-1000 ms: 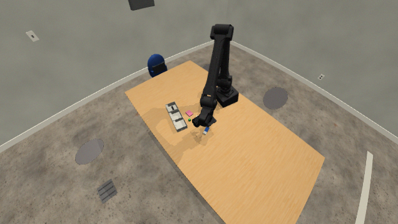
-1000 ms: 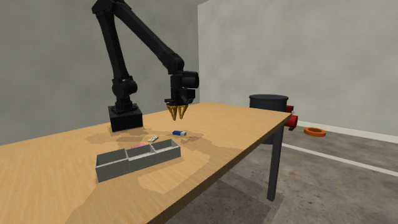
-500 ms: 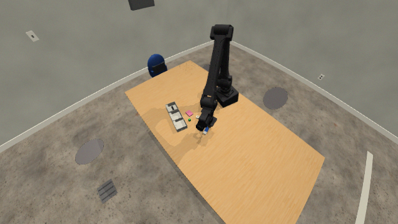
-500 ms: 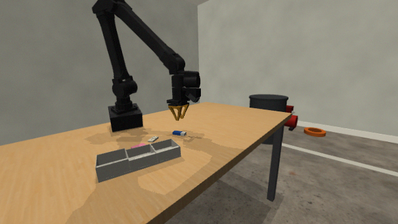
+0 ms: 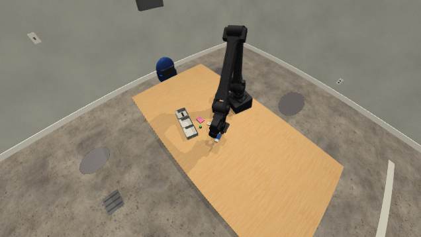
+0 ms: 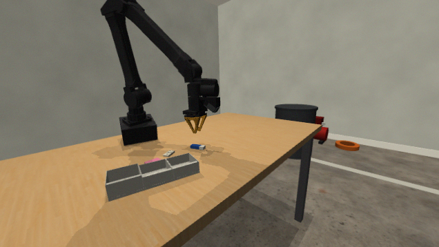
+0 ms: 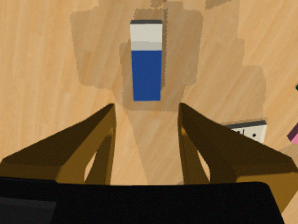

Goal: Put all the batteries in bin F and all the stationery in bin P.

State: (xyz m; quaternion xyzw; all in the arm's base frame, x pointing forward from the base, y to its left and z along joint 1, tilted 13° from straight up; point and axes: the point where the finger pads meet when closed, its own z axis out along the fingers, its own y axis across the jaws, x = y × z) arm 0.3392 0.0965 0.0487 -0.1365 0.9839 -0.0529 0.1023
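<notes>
Right now my hand is 80 mm above the blue-and-white eraser and 10 mm short of it. The rest, counted from my hand: green ball: 150 mm to the right, 80 mm below, 20 mm ahead; pink eraser block: 200 mm to the right, 80 mm below, 20 mm behind; white domino-like piece: 110 mm to the right, 80 mm below, 50 mm behind.
</notes>
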